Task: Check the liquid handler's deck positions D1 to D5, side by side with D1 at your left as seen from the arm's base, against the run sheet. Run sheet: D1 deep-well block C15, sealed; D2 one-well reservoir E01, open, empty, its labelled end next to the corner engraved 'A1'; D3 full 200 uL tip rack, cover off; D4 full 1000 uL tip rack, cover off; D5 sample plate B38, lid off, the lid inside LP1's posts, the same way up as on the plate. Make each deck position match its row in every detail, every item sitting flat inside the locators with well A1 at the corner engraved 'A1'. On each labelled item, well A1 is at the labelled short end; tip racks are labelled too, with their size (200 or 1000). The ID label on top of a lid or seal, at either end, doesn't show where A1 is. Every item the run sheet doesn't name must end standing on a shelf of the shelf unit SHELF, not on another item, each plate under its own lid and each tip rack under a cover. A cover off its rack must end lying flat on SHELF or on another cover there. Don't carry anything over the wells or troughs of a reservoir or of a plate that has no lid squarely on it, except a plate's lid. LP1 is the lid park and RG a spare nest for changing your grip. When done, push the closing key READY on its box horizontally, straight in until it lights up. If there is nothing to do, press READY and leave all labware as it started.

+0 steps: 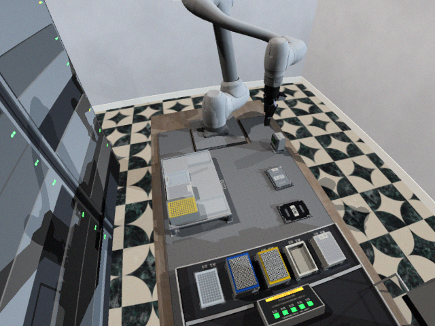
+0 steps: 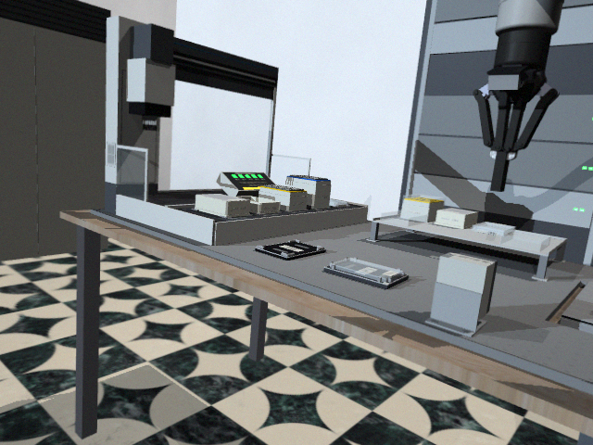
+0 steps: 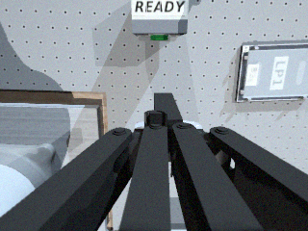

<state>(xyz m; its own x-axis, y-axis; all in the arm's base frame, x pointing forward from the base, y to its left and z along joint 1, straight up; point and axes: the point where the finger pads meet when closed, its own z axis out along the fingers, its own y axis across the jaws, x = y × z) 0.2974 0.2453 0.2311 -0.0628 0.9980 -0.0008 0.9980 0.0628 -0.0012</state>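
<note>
The ready box lies 17 cm below my hand, 8 cm to the left of it and 1 cm behind it. Also, from my hand: RG nest (44 cm ahead, 24 cm below, 1 cm to the left); then shelf (46 cm to the right, 20 cm ahead, 18 cm below); then clear lid (22 cm below, 22 cm ahead, 2 cm to the left).
</note>
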